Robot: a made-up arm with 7 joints.
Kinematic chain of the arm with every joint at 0, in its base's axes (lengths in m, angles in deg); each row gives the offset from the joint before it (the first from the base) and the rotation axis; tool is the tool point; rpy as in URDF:
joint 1: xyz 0 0 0.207 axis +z
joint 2: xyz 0 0 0 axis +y
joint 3: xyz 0 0 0.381 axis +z
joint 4: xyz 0.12 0 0 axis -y
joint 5: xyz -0.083 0 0.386 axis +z
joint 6: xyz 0 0 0 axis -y
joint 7: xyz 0.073 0 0 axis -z
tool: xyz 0 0 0 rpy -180 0 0
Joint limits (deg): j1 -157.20..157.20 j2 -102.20..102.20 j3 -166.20..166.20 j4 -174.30..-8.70 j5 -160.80..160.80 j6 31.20..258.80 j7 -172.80..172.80
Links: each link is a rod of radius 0.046 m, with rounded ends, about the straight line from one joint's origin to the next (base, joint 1, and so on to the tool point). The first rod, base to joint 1, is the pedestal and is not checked.
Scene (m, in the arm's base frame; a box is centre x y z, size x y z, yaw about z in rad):
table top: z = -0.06
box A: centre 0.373 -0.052 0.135 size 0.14 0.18 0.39 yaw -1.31
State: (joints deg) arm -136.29 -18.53 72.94 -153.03 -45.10 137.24 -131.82
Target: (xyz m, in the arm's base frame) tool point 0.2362 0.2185 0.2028
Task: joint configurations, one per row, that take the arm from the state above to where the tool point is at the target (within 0.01 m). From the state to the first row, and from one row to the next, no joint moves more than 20 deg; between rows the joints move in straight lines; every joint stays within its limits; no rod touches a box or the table.
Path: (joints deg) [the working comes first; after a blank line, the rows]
Joints at the target: -88.22 2.82 122.11 -169.10 -53.62 146.95 -131.82
Straight joint move there: touches box A.

1: -121.10 -15.18 75.17 -141.90 -28.85 139.39 -124.85
2: -105.91 -11.83 77.39 -130.76 -12.61 141.54 -117.88
3: -90.72 -8.47 79.62 -119.63 3.64 143.69 -110.91
4: -75.53 -5.12 81.84 -108.50 19.89 145.85 -103.94
5: -60.34 -1.77 84.07 -97.37 36.13 148.00 -96.97
6: -55.50 8.58 100.84 -111.72 29.26 147.88 -105.93
7: -50.66 18.94 117.62 -126.08 22.40 147.75 -114.88
8: -45.82 29.29 134.39 -140.43 15.53 147.63 -123.84
9: -40.99 39.64 151.17 -154.79 8.66 147.51 -132.80
10: -52.79 30.44 143.91 -158.37 -6.91 147.37 -132.55
11: -64.60 21.23 136.64 -161.95 -22.48 147.23 -132.31
12: -76.41 12.02 129.38 -165.52 -38.05 147.09 -132.06
13: -88.22 2.82 122.11 -169.10 -53.62 146.95 -131.82

